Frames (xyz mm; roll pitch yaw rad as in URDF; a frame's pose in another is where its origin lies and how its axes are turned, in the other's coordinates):
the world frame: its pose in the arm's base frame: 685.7 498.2 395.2 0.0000 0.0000 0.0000
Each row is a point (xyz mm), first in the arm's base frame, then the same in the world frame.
Working: the arm's base frame: its pose in the world frame: -685.7 -498.2 -395.2 0.0000 0.0000 0.0000

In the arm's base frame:
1: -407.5 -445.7 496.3
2: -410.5 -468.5 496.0
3: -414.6 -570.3 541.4
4: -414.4 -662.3 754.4
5: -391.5 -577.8 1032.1
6: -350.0 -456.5 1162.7
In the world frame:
1: -1093.2 -943.9 101.1
2: -1096.2 -966.7 100.8
3: -1100.3 -1068.5 146.2
4: -1100.1 -1160.5 359.2
5: -1077.2 -1076.0 636.9
6: -1035.7 -954.7 767.5

